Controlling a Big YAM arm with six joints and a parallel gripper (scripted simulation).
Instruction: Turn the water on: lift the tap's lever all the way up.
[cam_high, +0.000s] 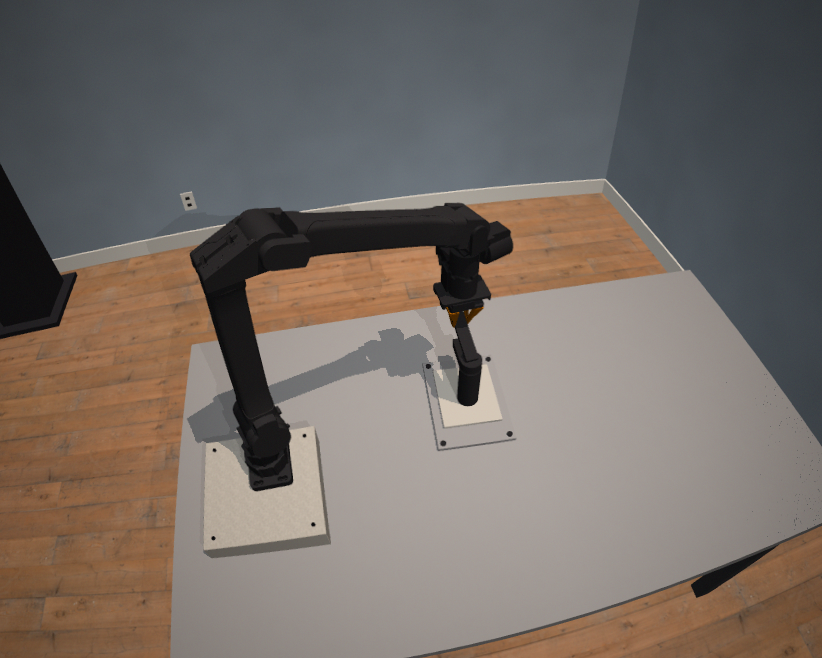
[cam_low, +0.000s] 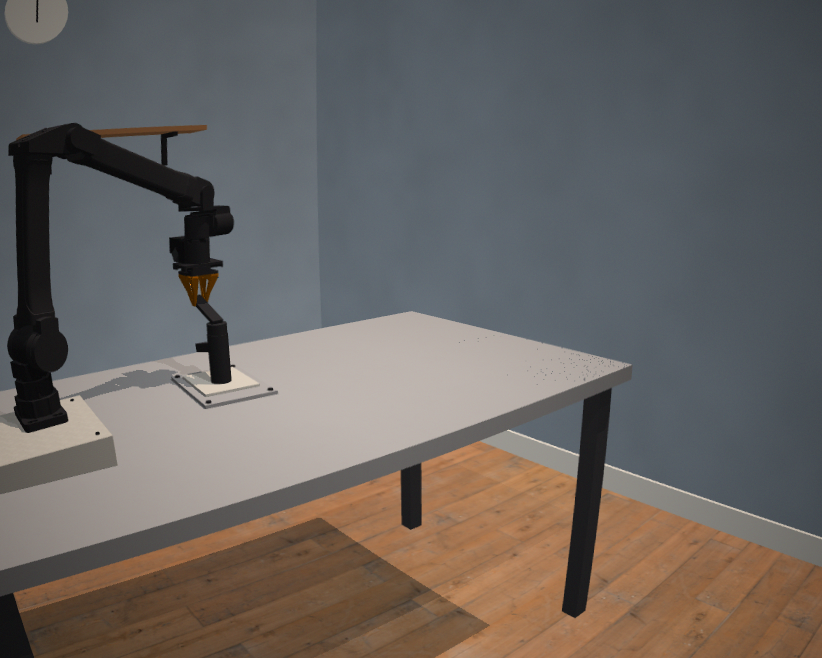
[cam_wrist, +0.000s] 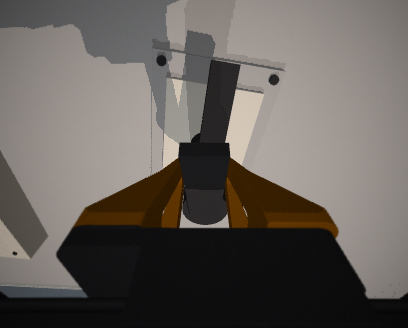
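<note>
Now: the flat lever 30 mm to the right of my hand and 10 mm below it.
</note>
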